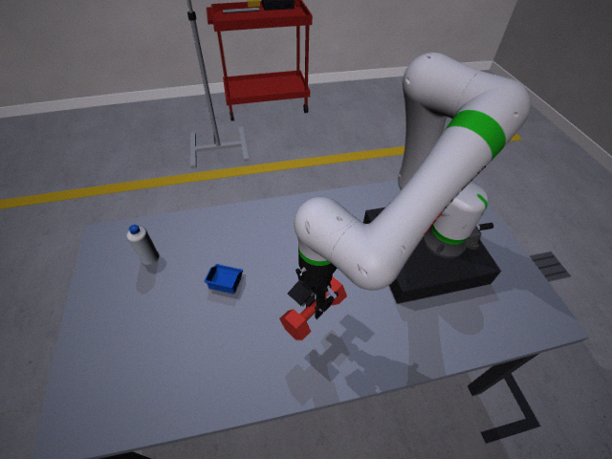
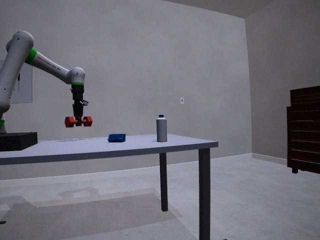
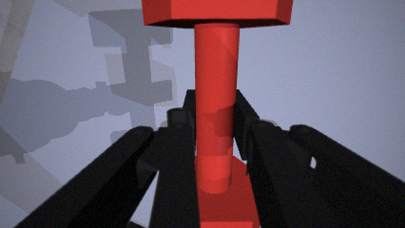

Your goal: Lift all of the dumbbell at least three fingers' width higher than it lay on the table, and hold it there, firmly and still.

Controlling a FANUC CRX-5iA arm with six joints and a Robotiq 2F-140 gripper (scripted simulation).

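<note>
Right now my hand is right at the red dumbbell. From my hand the other things lie so: blue bin (260 mm ahead, 220 mm to the right, 120 mm below).
</note>
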